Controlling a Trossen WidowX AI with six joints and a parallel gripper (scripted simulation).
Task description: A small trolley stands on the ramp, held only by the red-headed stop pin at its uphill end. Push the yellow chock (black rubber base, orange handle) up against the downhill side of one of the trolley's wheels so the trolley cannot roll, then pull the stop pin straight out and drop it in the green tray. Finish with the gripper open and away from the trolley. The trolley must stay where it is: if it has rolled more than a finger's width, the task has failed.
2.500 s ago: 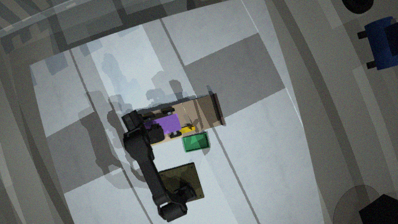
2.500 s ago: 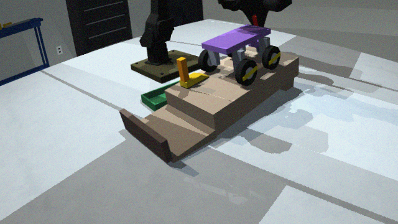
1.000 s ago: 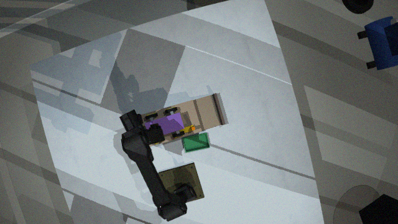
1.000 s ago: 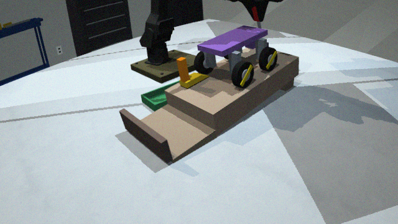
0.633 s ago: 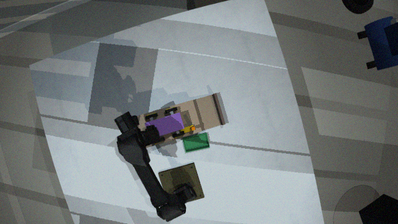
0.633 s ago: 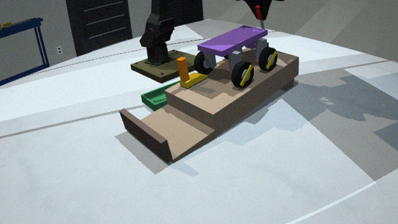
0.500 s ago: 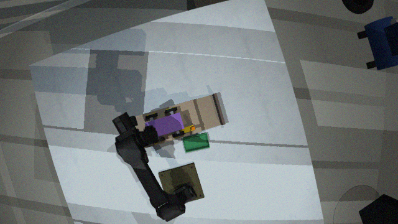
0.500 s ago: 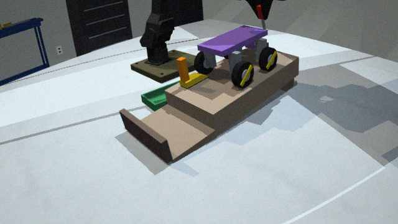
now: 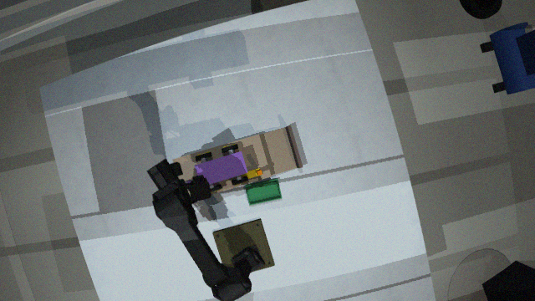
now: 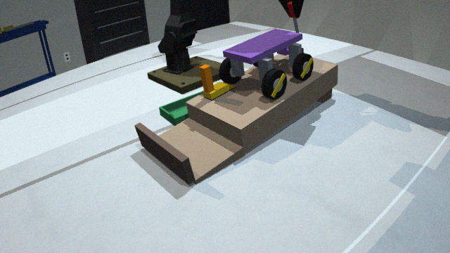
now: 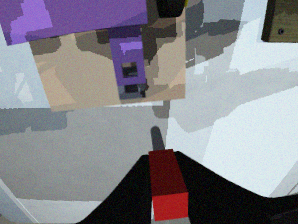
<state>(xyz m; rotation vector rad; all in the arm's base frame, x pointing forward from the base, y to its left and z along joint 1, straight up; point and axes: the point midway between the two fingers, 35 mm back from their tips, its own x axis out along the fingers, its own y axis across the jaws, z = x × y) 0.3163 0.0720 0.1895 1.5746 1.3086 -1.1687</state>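
Now: gripper tip 130 mm past the green tray, 230 mm to the left of it and 180 mm above it. From my gripper tip the other things lie so: red-headed stop pin right at my gripper tip; tan ramp 10 mm ahead, 140 mm to the right, 130 mm below; purple-decked trolley 10 mm ahead, 150 mm to the right, 70 mm below.
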